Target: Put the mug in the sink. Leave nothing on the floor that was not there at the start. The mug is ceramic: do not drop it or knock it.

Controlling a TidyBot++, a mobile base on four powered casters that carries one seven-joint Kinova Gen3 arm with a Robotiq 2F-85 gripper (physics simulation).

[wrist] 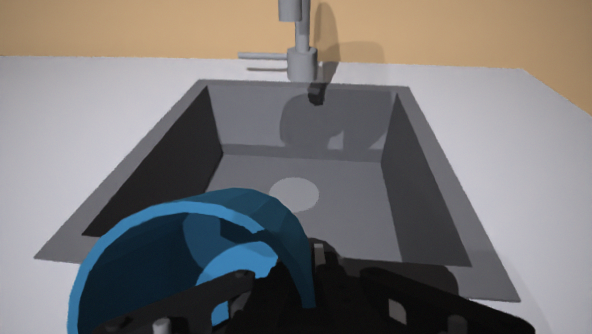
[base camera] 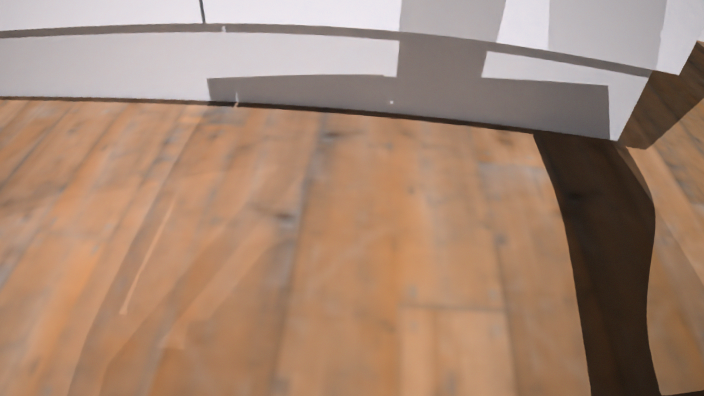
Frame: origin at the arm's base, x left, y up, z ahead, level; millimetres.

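Seen in the pictures: gripper, fingertip midpoint: [wrist: 307, 259].
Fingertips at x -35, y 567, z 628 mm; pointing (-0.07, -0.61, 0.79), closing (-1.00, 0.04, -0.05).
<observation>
Offsets run from my fingertips to a thing's top centre. "spot": to the spot under its first point. Level surfaces: height alone.
A blue mug @[dz -33, dx +38, dy +78 mm] [wrist: 145, 255] shows at the lower left in the wrist view, its open mouth toward the camera. My gripper [wrist: 307, 259] is shut on the mug's wall at the right side of its rim; the fingertips are partly hidden behind the wall and the finger links. The mug and gripper hang over the near edge of the grey sink [wrist: 430, 200], and the mug covers the basin's near left corner. The sink's pale round drain [wrist: 294, 194] shows beyond the mug. The mug's underside and its height above the sink are hidden. The mug does not show in the base camera view.
A grey faucet [wrist: 302, 65] stands behind the sink, its spout reaching up out of view. A white countertop @[dy -53 mm] [wrist: 530, 165] surrounds the sink, with a tan wall [wrist: 150, 30] behind. In the base view, a white cabinet front @[spot: dz +44, dx +358, dy -902 mm] [base camera: 125, 65] meets the wooden floor @[dy -963 mm] [base camera: 350, 225].
</observation>
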